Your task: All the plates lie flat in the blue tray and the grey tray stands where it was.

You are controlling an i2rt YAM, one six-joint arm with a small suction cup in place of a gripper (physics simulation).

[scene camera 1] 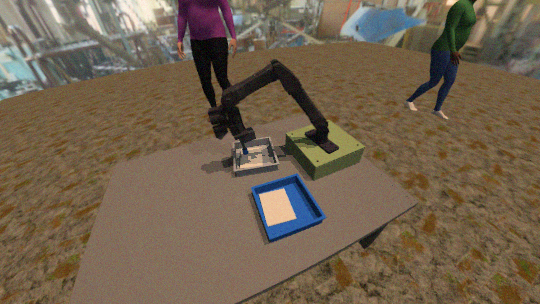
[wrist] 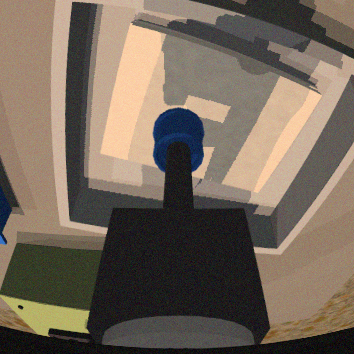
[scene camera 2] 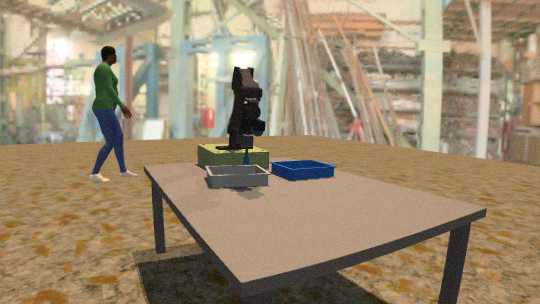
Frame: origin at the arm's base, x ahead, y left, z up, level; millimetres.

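Seen in the pictures: hand, its tool point: (scene camera 1: 245, 152) (wrist: 177, 130) (scene camera 2: 245, 163); arm's base, origin of its link: (scene camera 1: 320, 141) (scene camera 2: 234, 148).
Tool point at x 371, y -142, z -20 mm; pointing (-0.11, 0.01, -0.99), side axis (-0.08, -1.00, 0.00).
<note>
Pixels of each thing's top centre, then the offset from my tool point to it. Level surfaces: height alone.
- blue tray, centre of its top: (scene camera 1: 285, 201) (scene camera 2: 302, 164) 32 mm back, 333 mm left, 32 mm down
- flat beige plate, centre of its top: (scene camera 1: 276, 205) 3 mm back, 308 mm left, 73 mm down
- grey tray, centre of its top: (wrist: 209, 162) (scene camera 2: 235, 169) (scene camera 1: 253, 152) 51 mm back, 20 mm right, 32 mm down
- table, height of its surface: 82 mm down
The blue tray (scene camera 1: 309, 202) (scene camera 2: 304, 173) stands on the table; a strip of it shows at the left edge of the wrist view. A flat beige plate (scene camera 1: 277, 206) lies in it. The grey tray (scene camera 1: 256, 171) (scene camera 2: 237, 181) (wrist: 57, 125) stands behind it in scene camera 1. A beige plate (wrist: 125, 100) lies flat inside the grey tray, partly in shadow; whether others lie under it I cannot tell. My gripper (scene camera 1: 245, 151) (scene camera 2: 246, 161) (wrist: 178, 135), a blue suction cup, is open with nothing on it, over the grey tray. The blue tray's inside is hidden in scene camera 2.
A green block (scene camera 1: 340, 162) (scene camera 2: 217, 159) (wrist: 55, 275) carries the arm's base, close to both trays. The table (scene camera 1: 165, 225) (scene camera 2: 340, 220) ends beyond the block. A person in purple (scene camera 1: 207, 20) and one in green (scene camera 1: 456, 27) (scene camera 2: 106, 87) stand away from the table.
</note>
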